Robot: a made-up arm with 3 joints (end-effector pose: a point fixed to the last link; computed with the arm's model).
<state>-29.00 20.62 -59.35</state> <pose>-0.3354 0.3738 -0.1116 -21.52 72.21 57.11</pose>
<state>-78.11 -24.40 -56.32</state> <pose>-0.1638 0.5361 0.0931 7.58 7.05 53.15</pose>
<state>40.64 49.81 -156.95</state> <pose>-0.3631 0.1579 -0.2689 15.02 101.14 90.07</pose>
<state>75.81 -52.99 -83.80</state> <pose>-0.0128 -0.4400 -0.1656 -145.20 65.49 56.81</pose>
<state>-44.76 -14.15 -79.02</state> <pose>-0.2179 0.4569 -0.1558 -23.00 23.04 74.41</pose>
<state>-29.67 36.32 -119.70</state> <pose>-0.3643 0.3977 -0.0117 12.10 56.19 116.40</pose>
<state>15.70 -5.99 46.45</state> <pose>-0.2661 0.0423 -0.3501 -59.35 31.34 -77.57</pose>
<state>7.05 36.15 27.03</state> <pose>-0.3593 0.2420 -0.1838 -67.96 84.74 -66.66</pose>
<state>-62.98 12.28 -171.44</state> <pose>-0.3397 0.4437 0.0955 12.75 -43.35 156.83</pose>
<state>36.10 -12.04 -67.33</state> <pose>-0.2253 -0.1256 -0.3649 -90.03 72.31 33.33</pose>
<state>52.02 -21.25 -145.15</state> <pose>-0.2044 -0.2648 -0.3193 -74.47 104.40 115.41</pose>
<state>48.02 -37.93 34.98</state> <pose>-0.1050 -0.2728 -0.3156 -80.83 -5.84 -55.55</pose>
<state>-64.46 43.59 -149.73</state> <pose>-0.3677 0.3615 0.2557 48.54 -6.51 149.02</pose>
